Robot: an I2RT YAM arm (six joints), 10 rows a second.
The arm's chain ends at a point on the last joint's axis. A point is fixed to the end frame.
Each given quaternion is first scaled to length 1.
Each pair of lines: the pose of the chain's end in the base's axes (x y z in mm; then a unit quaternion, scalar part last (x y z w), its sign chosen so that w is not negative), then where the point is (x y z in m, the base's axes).
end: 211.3 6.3 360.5 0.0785 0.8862 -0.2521 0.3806
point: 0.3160 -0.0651 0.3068
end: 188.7 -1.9 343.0 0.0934 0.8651 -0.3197 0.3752
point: 0.2870 -0.0876 0.2990
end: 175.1 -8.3 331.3 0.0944 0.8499 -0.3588 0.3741
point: 0.2704 -0.1005 0.2944
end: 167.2 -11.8 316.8 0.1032 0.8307 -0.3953 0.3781
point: 0.2591 -0.1103 0.2885
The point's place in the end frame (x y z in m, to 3 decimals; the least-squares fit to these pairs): -0.031 -0.006 0.134
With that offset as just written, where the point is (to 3 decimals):
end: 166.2 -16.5 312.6 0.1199 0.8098 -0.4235 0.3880
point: 0.254 -0.120 0.293
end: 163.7 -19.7 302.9 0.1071 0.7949 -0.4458 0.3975
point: 0.253 -0.124 0.291
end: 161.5 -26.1 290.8 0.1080 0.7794 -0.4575 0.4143
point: 0.251 -0.130 0.286
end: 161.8 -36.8 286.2 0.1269 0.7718 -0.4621 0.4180
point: 0.248 -0.144 0.284
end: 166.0 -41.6 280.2 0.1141 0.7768 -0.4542 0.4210
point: 0.256 -0.146 0.276
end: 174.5 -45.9 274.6 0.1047 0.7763 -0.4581 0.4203
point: 0.265 -0.149 0.271
